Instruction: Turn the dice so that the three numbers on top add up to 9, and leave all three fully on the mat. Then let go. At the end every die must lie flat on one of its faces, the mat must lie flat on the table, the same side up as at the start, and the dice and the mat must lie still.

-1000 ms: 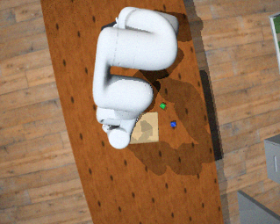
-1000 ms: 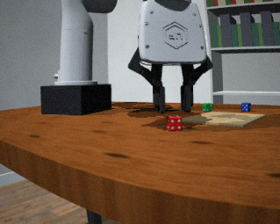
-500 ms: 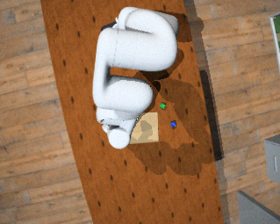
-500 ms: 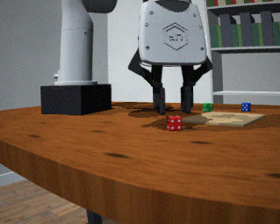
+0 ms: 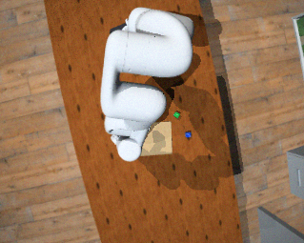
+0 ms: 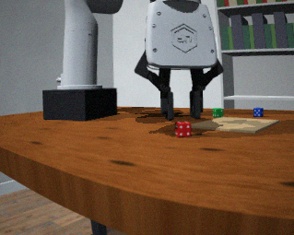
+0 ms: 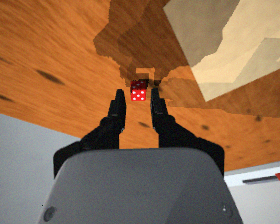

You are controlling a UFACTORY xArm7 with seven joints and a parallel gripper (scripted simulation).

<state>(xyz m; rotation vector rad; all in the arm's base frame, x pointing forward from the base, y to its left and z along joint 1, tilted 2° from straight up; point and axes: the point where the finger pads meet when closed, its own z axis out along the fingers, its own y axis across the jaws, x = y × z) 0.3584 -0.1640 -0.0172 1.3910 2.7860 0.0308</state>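
The red die lies 4 cm below my hand. Also, from my hand: blue die: 27 cm to the left, 9 cm ahead, 4 cm below; then tan mat: 13 cm to the left, 6 cm ahead, 4 cm below; then green die: 24 cm to the left, 4 cm below, 1 cm behind.
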